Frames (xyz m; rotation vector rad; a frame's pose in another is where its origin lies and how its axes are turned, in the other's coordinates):
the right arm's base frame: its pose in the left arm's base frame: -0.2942 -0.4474 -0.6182 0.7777 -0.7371 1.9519
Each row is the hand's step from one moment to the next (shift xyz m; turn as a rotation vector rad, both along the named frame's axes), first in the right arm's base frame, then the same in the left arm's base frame.
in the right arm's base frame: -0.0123 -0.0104 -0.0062 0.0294 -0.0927 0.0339
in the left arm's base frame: 0.0128 0.0029 -0.0112 0.0773 0.0299 0.0611
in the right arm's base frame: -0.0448 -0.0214 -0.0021 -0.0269 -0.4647 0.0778
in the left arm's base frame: 0.0369 -0.0119 -0.0311 0.4384 0.1299 0.1169
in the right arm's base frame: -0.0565 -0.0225 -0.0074 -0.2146 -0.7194 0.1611
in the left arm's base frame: 0.0415 -0.0135 -0.0430 0.7596 0.0828 0.0759
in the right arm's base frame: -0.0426 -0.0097 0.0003 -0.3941 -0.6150 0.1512
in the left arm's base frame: 0.0262 -0.0177 -0.0301 0.7395 -0.0464 -0.0857
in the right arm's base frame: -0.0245 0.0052 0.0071 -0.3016 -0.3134 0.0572
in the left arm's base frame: 0.0072 -0.0200 -0.0150 0.4139 -0.0601 -0.1322
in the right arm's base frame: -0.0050 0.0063 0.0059 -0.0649 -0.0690 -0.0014
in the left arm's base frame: -0.0021 -0.0097 -0.0013 0.0873 -0.0021 -0.0368
